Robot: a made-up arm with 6 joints. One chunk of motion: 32 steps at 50 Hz.
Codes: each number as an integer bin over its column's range. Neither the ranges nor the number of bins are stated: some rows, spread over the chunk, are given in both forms.
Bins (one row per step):
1: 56 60 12 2 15 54
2: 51 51 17 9 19 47
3: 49 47 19 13 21 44
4: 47 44 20 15 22 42
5: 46 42 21 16 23 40
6: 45 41 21 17 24 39
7: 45 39 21 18 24 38
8: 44 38 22 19 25 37
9: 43 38 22 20 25 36
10: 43 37 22 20 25 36
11: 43 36 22 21 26 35
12: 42 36 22 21 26 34
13: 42 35 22 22 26 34
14: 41 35 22 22 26 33
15: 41 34 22 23 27 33
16: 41 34 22 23 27 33
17: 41 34 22 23 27 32
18: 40 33 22 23 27 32
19: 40 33 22 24 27 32
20: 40 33 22 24 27 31
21: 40 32 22 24 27 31
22: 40 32 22 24 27 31
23: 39 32 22 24 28 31
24: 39 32 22 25 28 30
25: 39 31 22 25 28 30
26: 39 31 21 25 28 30
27: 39 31 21 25 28 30
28: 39 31 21 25 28 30
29: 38 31 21 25 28 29
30: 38 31 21 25 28 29
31: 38 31 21 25 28 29
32: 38 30 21 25 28 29
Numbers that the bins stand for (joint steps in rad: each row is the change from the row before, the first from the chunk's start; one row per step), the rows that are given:
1: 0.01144 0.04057 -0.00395 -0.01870 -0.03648 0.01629
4: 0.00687 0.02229 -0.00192 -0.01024 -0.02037 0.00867
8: 0.00535 0.01543 -0.00141 -0.00763 -0.01346 0.00549
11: 0.00484 0.01314 -0.00141 -0.00633 -0.01116 0.00422
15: 0.00383 0.01086 -0.00141 -0.00503 -0.00886 0.00295
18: 0.00332 0.00971 -0.00141 -0.00503 -0.00886 0.00232
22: 0.00332 0.00857 -0.00141 -0.00438 -0.00886 0.00168
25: 0.00281 0.00743 -0.00141 -0.00373 -0.00656 0.00105
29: 0.00230 0.00743 -0.00167 -0.00373 -0.00656 0.00041
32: 0.00230 0.00629 -0.00167 -0.00373 -0.00656 0.00041
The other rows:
2: 0.00890 0.03029 -0.00268 -0.01414 -0.02727 0.01184
3: 0.00789 0.02571 -0.00217 -0.01154 -0.02267 0.00994
5: 0.00637 0.02000 -0.00167 -0.00959 -0.01806 0.00740
6: 0.00586 0.01886 -0.00167 -0.00894 -0.01576 0.00676
7: 0.00586 0.01657 -0.00167 -0.00829 -0.01576 0.00613
9: 0.00484 0.01543 -0.00141 -0.00698 -0.01346 0.00486
10: 0.00484 0.01429 -0.00141 -0.00698 -0.01346 0.00486
12: 0.00433 0.01314 -0.00141 -0.00633 -0.01116 0.00359
13: 0.00433 0.01200 -0.00141 -0.00568 -0.01116 0.00359
14: 0.00383 0.01200 -0.00141 -0.00568 -0.01116 0.00295
16: 0.00383 0.01086 -0.00141 -0.00503 -0.00886 0.00295
17: 0.00383 0.01086 -0.00141 -0.00503 -0.00886 0.00232
19: 0.00332 0.00971 -0.00141 -0.00438 -0.00886 0.00232
20: 0.00332 0.00971 -0.00141 -0.00438 -0.00886 0.00168
21: 0.00332 0.00857 -0.00141 -0.00438 -0.00886 0.00168
23: 0.00281 0.00857 -0.00141 -0.00438 -0.00656 0.00168
24: 0.00281 0.00857 -0.00141 -0.00373 -0.00656 0.00105
26: 0.00281 0.00743 -0.00167 -0.00373 -0.00656 0.00105
27: 0.00281 0.00743 -0.00167 -0.00373 -0.00656 0.00105
28: 0.00281 0.00743 -0.00167 -0.00373 -0.00656 0.00105
30: 0.00230 0.00743 -0.00167 -0.00373 -0.00656 0.00041
31: 0.00230 0.00743 -0.00167 -0.00373 -0.00656 0.00041

